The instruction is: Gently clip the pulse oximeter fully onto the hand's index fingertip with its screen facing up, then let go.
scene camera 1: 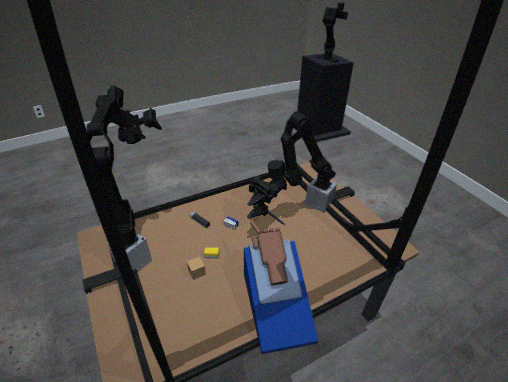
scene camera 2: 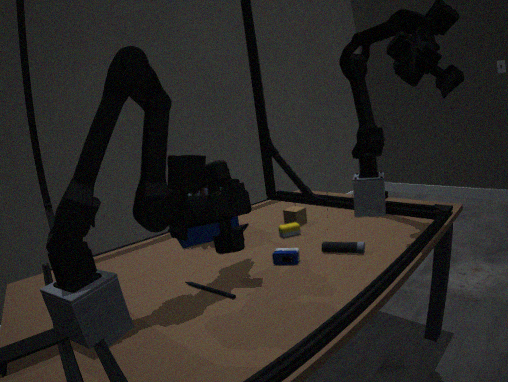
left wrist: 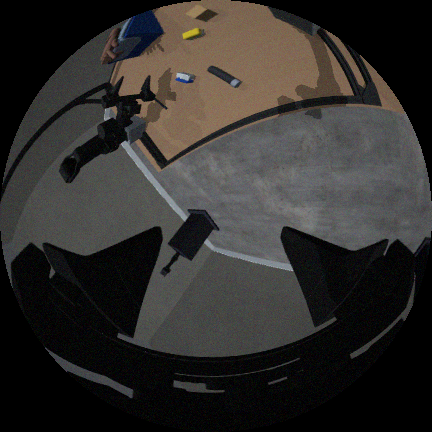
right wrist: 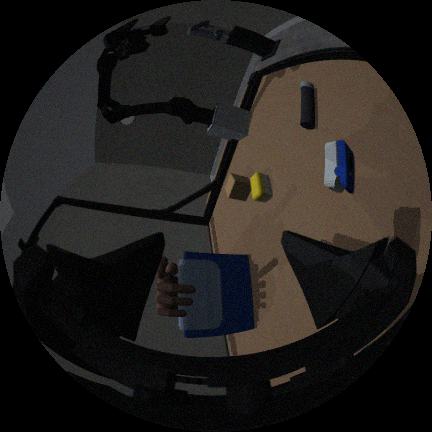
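Pixels of known places: left gripper, between the fingertips: (scene camera 1: pixel 153 133) (scene camera 2: pixel 428 85) (left wrist: pixel 223 232); right gripper, between the fingertips: (scene camera 1: pixel 248 211) (left wrist: pixel 136 74) (right wrist: pixel 224 238); left arm's base, origin of its link: (scene camera 1: pixel 126 240) (scene camera 2: pixel 368 175) (right wrist: pixel 211 117); right arm's base, origin of its link: (scene camera 1: pixel 322 184) (scene camera 2: pixel 77 281) (left wrist: pixel 123 134).
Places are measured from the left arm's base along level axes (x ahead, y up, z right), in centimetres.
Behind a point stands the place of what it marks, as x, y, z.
Observation:
The pulse oximeter (scene camera 1: pixel 230 223) @(36.6, -9.1, 18.5) (scene camera 2: pixel 286 256) @(39.5, -9.7, 17.1) (left wrist: pixel 184 77) @(37.4, -8.8, 16.3) (right wrist: pixel 339 166) @(38.7, -8.8, 18.3) is a small blue-and-white block resting on the table; its dark screen faces sideways towards scene camera 2. The brown hand (scene camera 1: pixel 271 247) @(23.6, 5.9, 46.3) (left wrist: pixel 110 46) (right wrist: pixel 172 295) @(27.5, 4.8, 43.3) lies with its fingers spread on a pale pad over a blue wedge (scene camera 1: pixel 292 327) @(10.2, -7.6, 63.5) (right wrist: pixel 239 295) @(27.4, -8.6, 43.7). In scene camera 2 the hand is mostly hidden behind my right arm. My right gripper (scene camera 1: pixel 254 209) @(37.0, 1.7, 27.1) (left wrist: pixel 136 74) @(37.0, 1.7, 27.1) (right wrist: pixel 224 238) @(37.0, 1.7, 27.1) is open and empty, above the table near the hand's fingers, apart from the oximeter. My left gripper (left wrist: pixel 223 232) @(32.0, 24.1, -15.8) is open and empty, raised high and far from the oximeter.
A dark pen (scene camera 1: pixel 276 217) @(52.9, -11.1, 31.0) (scene camera 2: pixel 210 290) @(53.8, -11.3, 28.6) lies below my right gripper. A black cylinder (scene camera 1: pixel 200 219) @(31.4, -9.7, 6.3) (scene camera 2: pixel 343 247) @(33.2, -10.2, 5.3) (right wrist: pixel 307 105) @(32.7, -9.7, 7.1), a yellow-and-white block (scene camera 1: pixel 211 252) @(19.6, -8.8, 22.7) (scene camera 2: pixel 289 229) @(22.1, -9.6, 21.4) (right wrist: pixel 259 186) @(22.4, -9.1, 22.1) and a wooden cube (scene camera 1: pixel 196 268) @(9.6, -7.0, 24.4) (scene camera 2: pixel 295 215) @(14.2, -8.1, 21.7) (right wrist: pixel 238 186) @(13.8, -8.5, 22.8) also lie on the table. Dark frame posts rise around the table.

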